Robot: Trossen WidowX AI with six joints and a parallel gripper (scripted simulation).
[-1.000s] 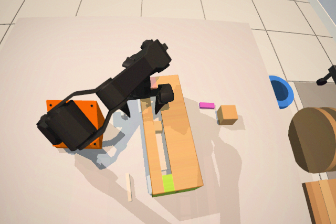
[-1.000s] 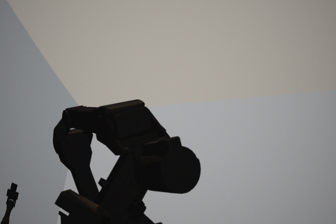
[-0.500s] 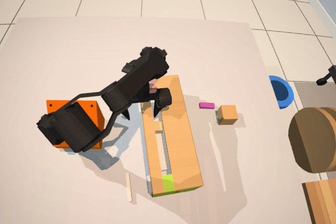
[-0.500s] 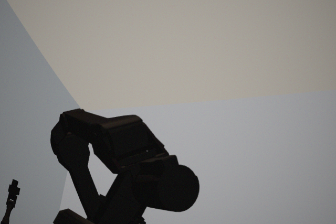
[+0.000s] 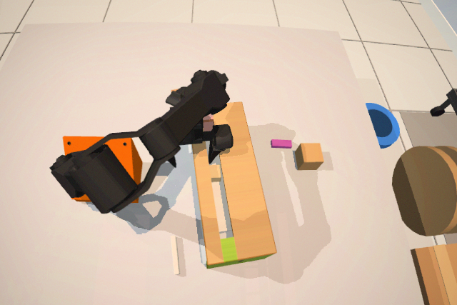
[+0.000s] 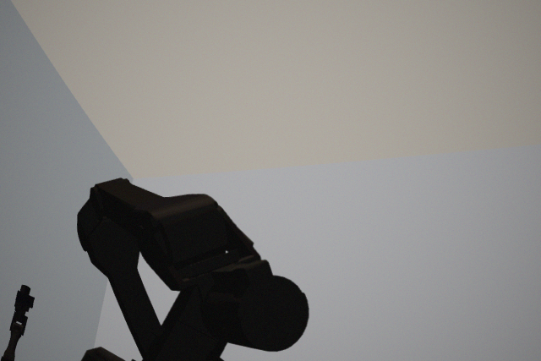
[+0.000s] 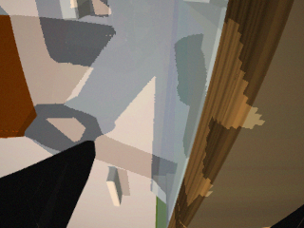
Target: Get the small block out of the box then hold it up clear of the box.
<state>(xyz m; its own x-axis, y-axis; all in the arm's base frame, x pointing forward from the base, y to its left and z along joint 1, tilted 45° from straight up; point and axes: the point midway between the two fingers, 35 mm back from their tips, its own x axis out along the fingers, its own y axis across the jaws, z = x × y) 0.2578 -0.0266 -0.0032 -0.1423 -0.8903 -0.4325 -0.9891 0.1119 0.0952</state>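
My gripper tip is 50 mm short of the olive-tan block and 30 mm to the left of it. From my gripper tip the other things lie so: box: 50 mm to the right, 40 mm ahead, 20 mm below; then thin brown stick: 300 mm to the left, 80 mm below, 40 mm ahead.
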